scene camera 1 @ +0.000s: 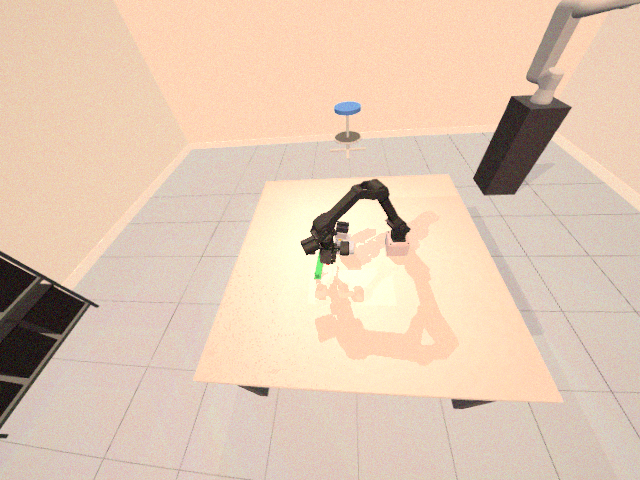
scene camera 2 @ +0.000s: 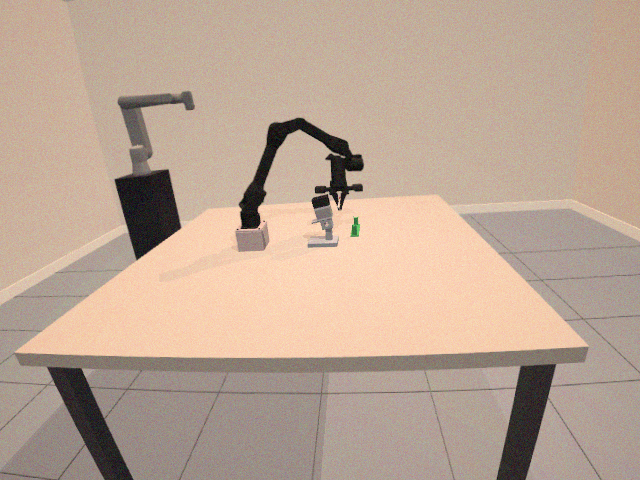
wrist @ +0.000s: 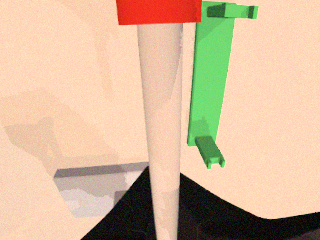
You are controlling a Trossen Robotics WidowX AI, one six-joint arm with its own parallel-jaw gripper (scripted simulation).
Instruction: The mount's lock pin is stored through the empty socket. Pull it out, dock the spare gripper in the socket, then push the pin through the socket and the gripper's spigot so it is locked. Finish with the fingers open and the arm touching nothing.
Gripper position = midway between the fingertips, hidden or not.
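Scene:
A lock pin is held by my gripper (wrist: 158, 172).

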